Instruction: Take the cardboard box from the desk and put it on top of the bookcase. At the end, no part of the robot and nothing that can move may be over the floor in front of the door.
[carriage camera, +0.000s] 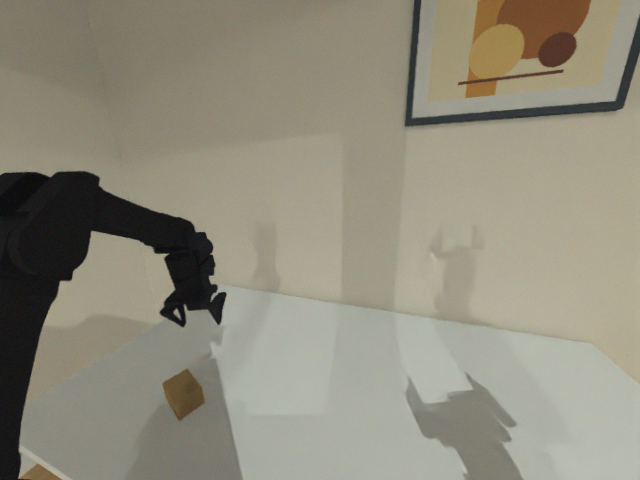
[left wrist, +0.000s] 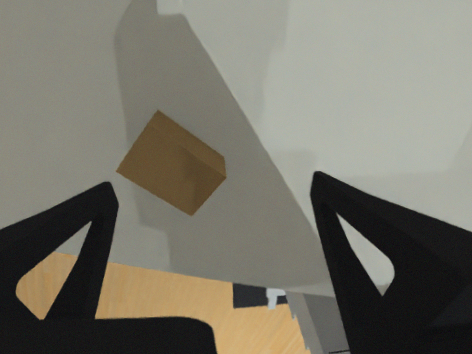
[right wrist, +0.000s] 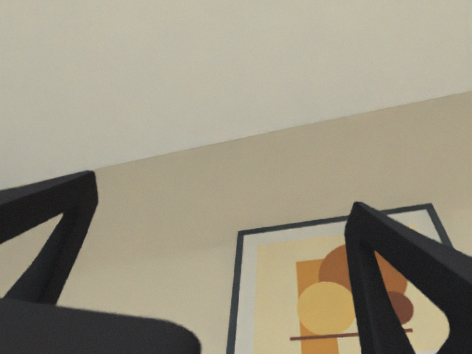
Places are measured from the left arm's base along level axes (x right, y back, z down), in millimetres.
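Where they show: left gripper, fingertip midpoint: (carriage camera: 202, 324) (left wrist: 213, 187); right gripper, fingertip midpoint: (right wrist: 223, 200).
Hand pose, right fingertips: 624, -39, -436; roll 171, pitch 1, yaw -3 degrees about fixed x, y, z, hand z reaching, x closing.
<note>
After its pixels a point has its place, as x, y, z.
The brown cardboard box (carriage camera: 183, 394) {-7, -336, 83} (left wrist: 172, 162) {-24, -375, 82} sits on the white desk (carriage camera: 289, 356) {225, -505, 133} (left wrist: 380, 100) {206, -417, 133}, toward the left of the desk in the carriage view and turned at an angle in the left wrist view. My left gripper (carriage camera: 201, 324) {16, -423, -49} (left wrist: 213, 187) {16, -423, -49} is open and empty, pointing down above the desk. The box is below it, apart from the fingers, and in the left wrist view it shows nearer the left fingertip. My right gripper (right wrist: 223, 200) {624, -39, -436} is open and empty, facing the wall and ceiling. The bookcase and the door do not show in these views.
A framed picture (carriage camera: 412, 67) {633, -742, -752} (right wrist: 234, 295) {632, -743, -810} hangs on the wall (carriage camera: 232, 180) {-79, -1023, -409} behind the desk. The wooden floor (left wrist: 165, 300) {-308, 842, 853} shows past the desk's edge in the left wrist view, with part of the grey and dark robot base (left wrist: 322, 317) {270, 160, 244}. Arm shadows fall on the desk.
</note>
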